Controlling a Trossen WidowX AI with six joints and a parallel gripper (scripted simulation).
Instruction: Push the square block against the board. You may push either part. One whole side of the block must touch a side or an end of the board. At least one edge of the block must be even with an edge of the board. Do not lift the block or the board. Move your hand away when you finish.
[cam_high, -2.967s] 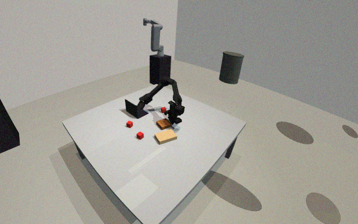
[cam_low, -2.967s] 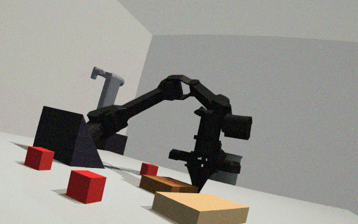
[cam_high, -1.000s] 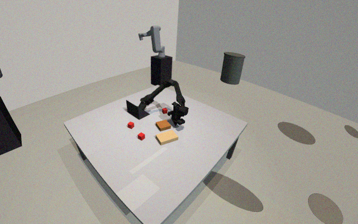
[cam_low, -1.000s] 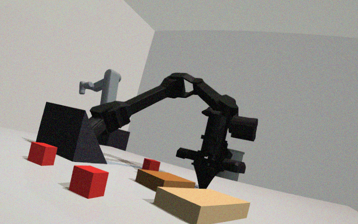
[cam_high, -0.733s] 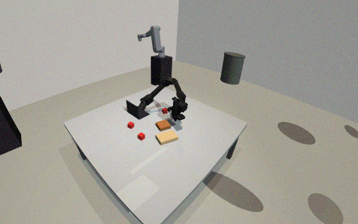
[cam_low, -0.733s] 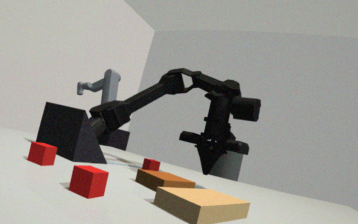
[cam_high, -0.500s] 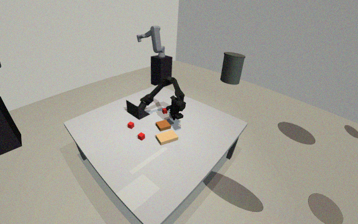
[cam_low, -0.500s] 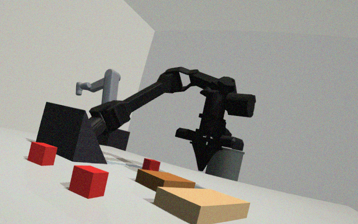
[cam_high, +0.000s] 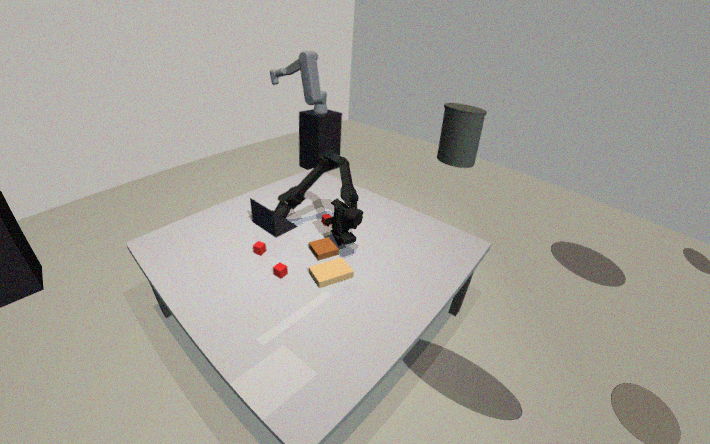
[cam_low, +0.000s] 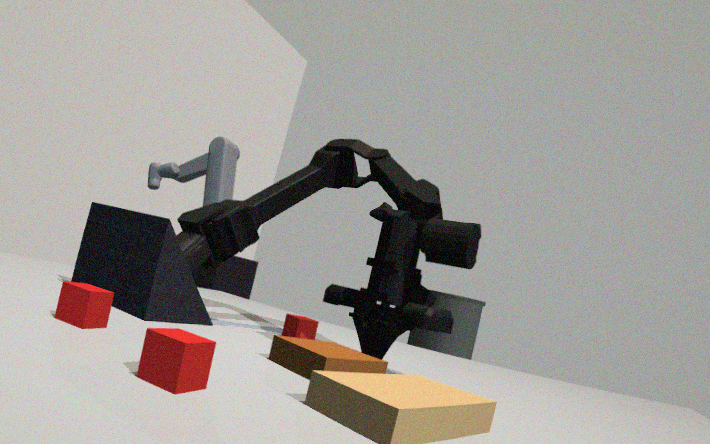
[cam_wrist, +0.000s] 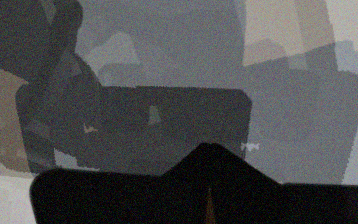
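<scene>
Now: the square block 80 mm to the right of my gripper tip, 20 mm behind it and 10 mm above it. Also, from my gripper tip: board: 160 mm to the right, 120 mm ahead, 10 mm above.
</scene>
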